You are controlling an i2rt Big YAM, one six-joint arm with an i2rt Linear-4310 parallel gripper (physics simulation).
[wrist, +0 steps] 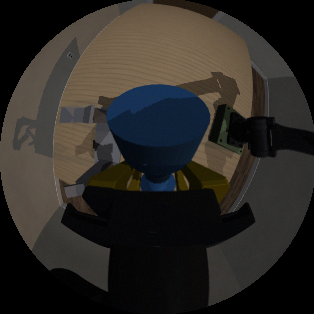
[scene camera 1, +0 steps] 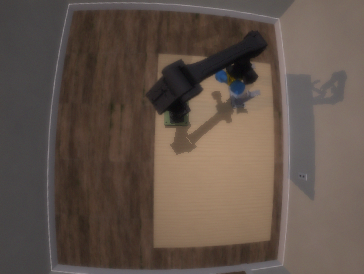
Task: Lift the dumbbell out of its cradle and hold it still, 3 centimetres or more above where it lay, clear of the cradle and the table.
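Observation:
The blue dumbbell (scene camera 1: 237,90) (wrist: 157,117) has two wide round ends; one end fills the middle of the wrist view. My gripper (scene camera 1: 230,79) (wrist: 157,155), with yellow fingers, is shut on its handle between the ends. The grey cradle (scene camera 1: 254,94) (wrist: 77,114) stands on the table, partly hidden behind the dumbbell and arm in the scene view. In the wrist view it shows low to the left of the near end, partly covered by it. The dumbbell appears raised above the cradle; its exact height and the gap beneath it cannot be read.
The light wooden table (scene camera 1: 215,200) (wrist: 165,45) lies beneath. The arm's green base plate (scene camera 1: 176,121) (wrist: 220,131) is at the table's left edge in the scene view. The black arm (scene camera 1: 215,62) reaches over the table's top part. A pale wall is at the right in the scene view.

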